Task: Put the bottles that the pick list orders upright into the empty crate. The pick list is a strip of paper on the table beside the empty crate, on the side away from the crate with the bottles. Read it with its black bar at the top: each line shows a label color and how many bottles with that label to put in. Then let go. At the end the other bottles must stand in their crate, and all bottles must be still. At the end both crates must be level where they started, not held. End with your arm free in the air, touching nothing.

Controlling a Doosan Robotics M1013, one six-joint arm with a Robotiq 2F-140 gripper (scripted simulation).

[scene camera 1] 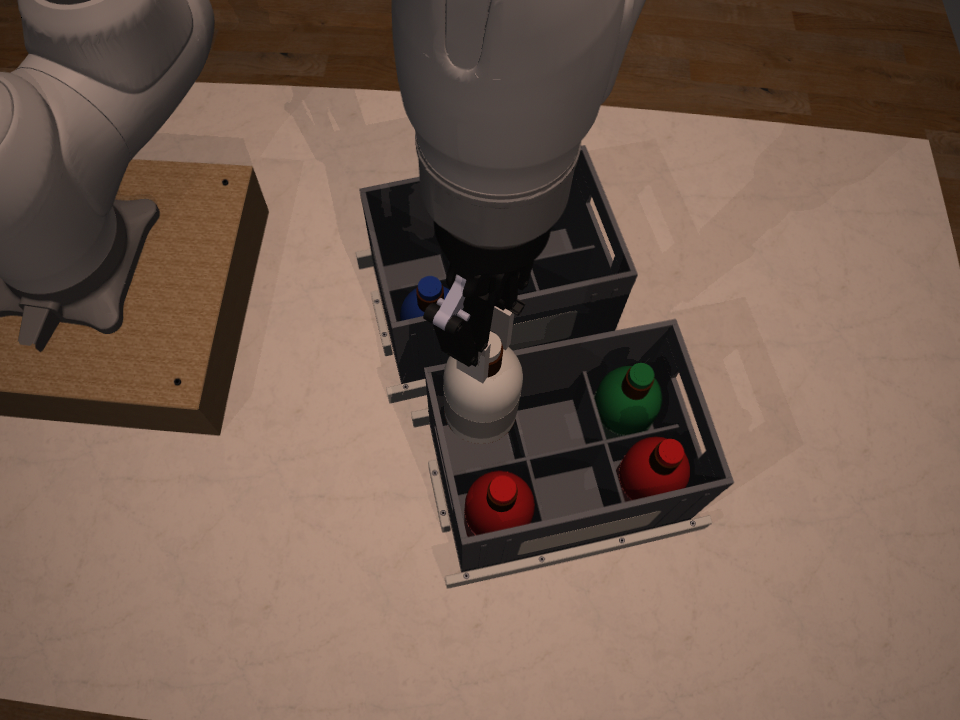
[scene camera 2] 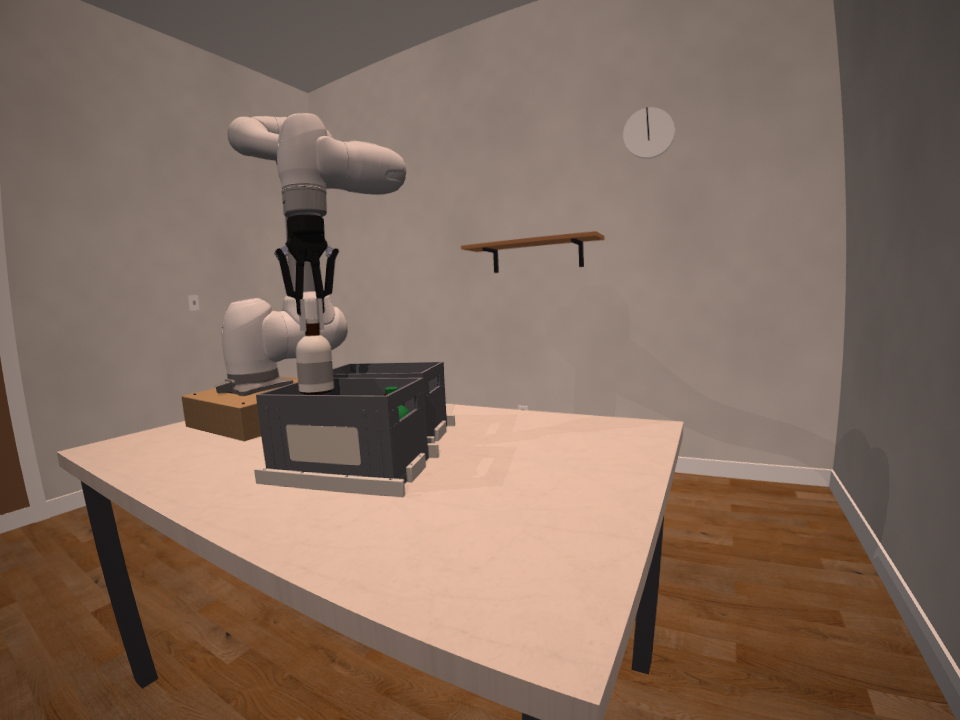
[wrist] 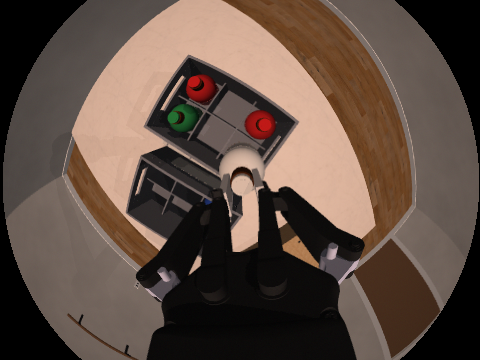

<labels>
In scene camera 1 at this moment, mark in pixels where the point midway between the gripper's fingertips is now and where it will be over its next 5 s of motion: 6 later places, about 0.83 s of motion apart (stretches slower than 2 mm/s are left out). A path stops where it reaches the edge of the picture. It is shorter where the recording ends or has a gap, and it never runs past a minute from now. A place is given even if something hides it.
My gripper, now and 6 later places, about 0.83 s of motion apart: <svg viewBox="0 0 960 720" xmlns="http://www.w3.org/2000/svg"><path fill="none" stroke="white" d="M483 355L484 339L491 303L499 258L507 219L513 181L512 188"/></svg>
</labels>
